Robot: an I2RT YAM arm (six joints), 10 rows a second.
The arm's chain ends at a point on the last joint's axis. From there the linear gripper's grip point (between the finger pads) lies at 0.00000 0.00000 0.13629 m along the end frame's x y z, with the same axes.
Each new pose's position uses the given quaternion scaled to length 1; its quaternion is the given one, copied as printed.
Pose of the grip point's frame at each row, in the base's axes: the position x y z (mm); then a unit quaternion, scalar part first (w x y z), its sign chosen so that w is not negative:
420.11 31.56 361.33 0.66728 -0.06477 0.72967 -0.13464
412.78 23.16 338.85 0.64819 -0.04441 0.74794 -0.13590
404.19 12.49 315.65 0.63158 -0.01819 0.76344 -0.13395
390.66 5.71 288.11 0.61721 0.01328 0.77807 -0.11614
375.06 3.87 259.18 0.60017 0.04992 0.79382 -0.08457
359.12 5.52 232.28 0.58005 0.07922 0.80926 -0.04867
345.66 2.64 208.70 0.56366 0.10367 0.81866 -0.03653
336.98 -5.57 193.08 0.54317 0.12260 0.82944 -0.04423
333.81 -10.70 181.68 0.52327 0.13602 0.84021 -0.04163
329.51 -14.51 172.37 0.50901 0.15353 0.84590 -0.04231
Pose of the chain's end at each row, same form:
285.02 46.56 371.31 0.66728 -0.06477 0.72967 -0.13464
278.99 43.02 355.58 0.64819 -0.04441 0.74794 -0.13590
272.10 37.23 338.32 0.63158 -0.01819 0.76344 -0.13395
260.18 32.58 316.89 0.61721 0.01328 0.77807 -0.11614
246.35 30.34 295.34 0.60017 0.04992 0.79382 -0.08457
232.22 28.78 276.21 0.58005 0.07922 0.80926 -0.04867
220.91 26.72 258.02 0.56366 0.10367 0.81866 -0.03653
215.65 22.58 248.42 0.54317 0.12260 0.82944 -0.04423
215.51 18.24 242.86 0.52327 0.13602 0.84021 -0.04163
213.92 16.55 237.55 0.50901 0.15353 0.84590 -0.04231

